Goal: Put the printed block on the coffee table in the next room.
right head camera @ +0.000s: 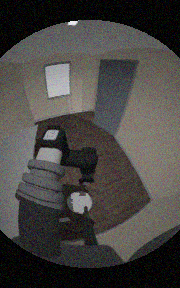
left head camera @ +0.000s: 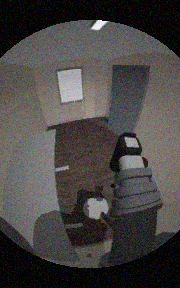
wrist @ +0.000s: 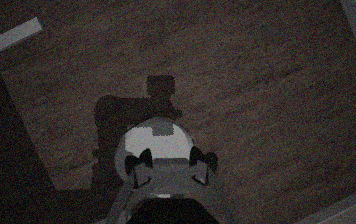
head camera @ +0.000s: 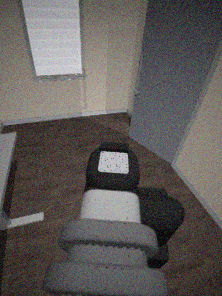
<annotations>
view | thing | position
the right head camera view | window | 57,83
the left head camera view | window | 69,80
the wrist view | my gripper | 171,159
</annotations>
